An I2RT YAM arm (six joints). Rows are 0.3 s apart.
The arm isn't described. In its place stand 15 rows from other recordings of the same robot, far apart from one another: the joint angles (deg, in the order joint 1, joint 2, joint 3, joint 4, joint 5, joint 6), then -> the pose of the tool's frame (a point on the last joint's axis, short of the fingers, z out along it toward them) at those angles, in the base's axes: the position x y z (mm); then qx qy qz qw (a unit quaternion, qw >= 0).
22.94 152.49 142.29 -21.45 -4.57 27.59 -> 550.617 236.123 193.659 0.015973 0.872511 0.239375 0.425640
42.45 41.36 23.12 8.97 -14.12 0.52 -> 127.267 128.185 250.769 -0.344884 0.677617 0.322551 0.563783
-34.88 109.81 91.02 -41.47 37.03 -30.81 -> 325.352 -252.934 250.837 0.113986 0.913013 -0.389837 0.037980
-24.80 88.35 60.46 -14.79 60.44 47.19 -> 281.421 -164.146 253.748 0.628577 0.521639 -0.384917 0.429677
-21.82 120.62 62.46 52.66 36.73 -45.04 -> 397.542 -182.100 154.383 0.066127 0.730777 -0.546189 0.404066
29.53 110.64 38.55 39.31 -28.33 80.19 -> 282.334 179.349 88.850 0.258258 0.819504 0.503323 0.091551
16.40 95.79 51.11 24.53 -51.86 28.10 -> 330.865 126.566 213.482 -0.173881 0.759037 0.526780 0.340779
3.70 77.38 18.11 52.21 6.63 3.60 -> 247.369 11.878 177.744 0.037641 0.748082 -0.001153 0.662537
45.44 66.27 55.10 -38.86 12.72 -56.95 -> 170.884 162.358 283.257 -0.704123 0.614814 -0.137640 0.327520
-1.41 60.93 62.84 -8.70 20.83 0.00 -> 240.727 -18.588 399.694 0.129074 0.733888 -0.143199 0.651339
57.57 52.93 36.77 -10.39 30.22 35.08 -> 125.914 164.767 266.762 -0.025691 0.832140 0.214062 0.510941
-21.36 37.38 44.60 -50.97 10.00 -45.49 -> 113.710 -51.108 288.676 -0.158022 0.903069 -0.282411 0.282383
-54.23 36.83 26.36 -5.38 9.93 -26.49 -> 91.719 -137.815 256.446 0.241197 0.759170 -0.441557 0.412933
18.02 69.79 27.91 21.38 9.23 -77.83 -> 242.824 72.988 204.144 -0.577173 0.582845 -0.340565 0.459542
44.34 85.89 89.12 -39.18 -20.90 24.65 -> 226.523 239.121 387.563 -0.230988 0.849041 0.386226 0.276773
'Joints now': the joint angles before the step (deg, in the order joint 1, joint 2, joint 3, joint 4, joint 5, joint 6). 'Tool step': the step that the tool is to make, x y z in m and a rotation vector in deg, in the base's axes. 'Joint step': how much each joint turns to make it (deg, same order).
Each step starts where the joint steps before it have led.
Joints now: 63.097, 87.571, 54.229, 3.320, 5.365, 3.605
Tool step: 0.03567, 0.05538, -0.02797, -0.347, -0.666, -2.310
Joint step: -0.805, 16.220, 11.160, 5.046, 1.679, 0.104
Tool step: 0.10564, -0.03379, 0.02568, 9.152, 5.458, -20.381
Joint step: -14.302, 4.738, 11.298, -3.667, 0.752, 11.507
